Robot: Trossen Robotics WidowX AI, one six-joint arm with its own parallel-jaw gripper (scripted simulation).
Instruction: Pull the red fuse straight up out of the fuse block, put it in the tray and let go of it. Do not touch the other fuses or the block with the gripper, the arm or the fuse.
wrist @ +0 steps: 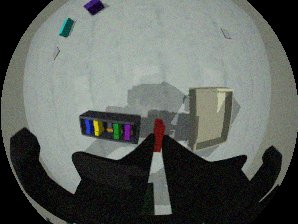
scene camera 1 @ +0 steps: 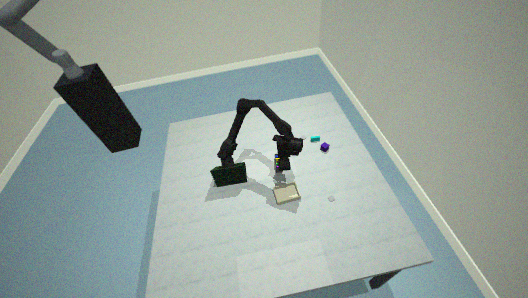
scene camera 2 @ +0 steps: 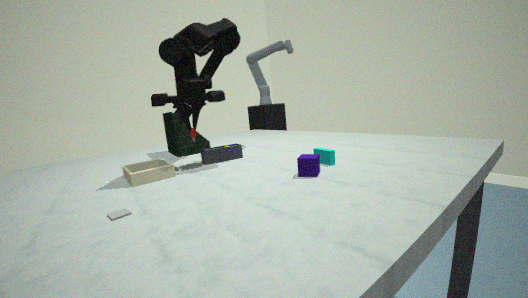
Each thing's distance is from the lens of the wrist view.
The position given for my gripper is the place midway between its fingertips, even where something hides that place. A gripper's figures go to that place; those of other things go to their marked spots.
my gripper (wrist: pixel 158 138): 0.10 m
beige tray (wrist: pixel 211 108): 0.23 m
